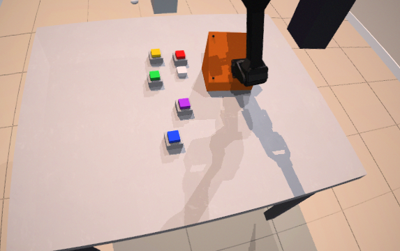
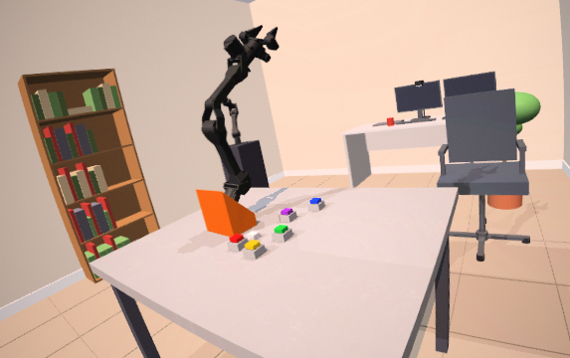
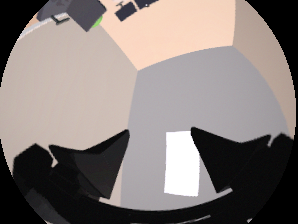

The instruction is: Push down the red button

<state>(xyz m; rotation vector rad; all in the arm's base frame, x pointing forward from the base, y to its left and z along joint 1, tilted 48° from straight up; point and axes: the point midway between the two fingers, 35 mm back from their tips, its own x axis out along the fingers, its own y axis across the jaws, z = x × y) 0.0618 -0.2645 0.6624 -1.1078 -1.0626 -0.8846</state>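
Right now my gripper tip is 7 cm short of the red button, 47 cm to the left of it and 71 cm above it. From my gripper tip the other things lie so: blue button: 15 cm ahead, 12 cm to the right, 71 cm below; purple button: 10 cm ahead, 24 cm to the right, 71 cm below; green button: 18 cm ahead, 37 cm to the right, 71 cm below.
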